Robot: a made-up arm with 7 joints. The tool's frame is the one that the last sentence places.
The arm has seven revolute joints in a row. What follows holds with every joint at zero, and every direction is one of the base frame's.
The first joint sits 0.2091 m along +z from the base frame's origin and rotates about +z.
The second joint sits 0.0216 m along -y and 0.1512 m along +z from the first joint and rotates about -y.
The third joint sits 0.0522 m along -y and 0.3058 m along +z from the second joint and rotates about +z.
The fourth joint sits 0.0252 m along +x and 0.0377 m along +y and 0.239 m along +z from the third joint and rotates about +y.
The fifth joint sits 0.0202 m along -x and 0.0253 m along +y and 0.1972 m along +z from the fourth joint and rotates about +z.
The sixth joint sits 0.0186 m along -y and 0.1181 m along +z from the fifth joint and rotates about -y.
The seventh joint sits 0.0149 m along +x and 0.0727 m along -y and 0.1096 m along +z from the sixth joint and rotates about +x.
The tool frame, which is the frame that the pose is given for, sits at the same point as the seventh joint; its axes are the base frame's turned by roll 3.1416, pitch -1.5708 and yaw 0 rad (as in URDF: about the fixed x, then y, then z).
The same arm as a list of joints. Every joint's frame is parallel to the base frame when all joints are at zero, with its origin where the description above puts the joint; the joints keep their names.
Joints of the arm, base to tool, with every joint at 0 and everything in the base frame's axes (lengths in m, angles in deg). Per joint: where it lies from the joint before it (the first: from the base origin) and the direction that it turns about. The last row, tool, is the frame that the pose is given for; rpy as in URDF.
joint 1: axis +z offset 0.0000 0.0000 0.2091
joint 2: axis -y offset 0.0000 -0.0216 0.1512
joint 3: axis +z offset 0.0000 -0.0522 0.3058
joint 4: axis +y offset 0.0252 0.0377 0.2390
joint 5: axis +z offset -0.0202 0.0253 0.1972
joint 6: axis -y offset 0.0000 -0.0186 0.1181
joint 7: axis +x offset 0.0149 -0.0727 0.1096
tool: offset 0.0000 0.0000 0.0000 rpy -180.00 -90.00 0.00

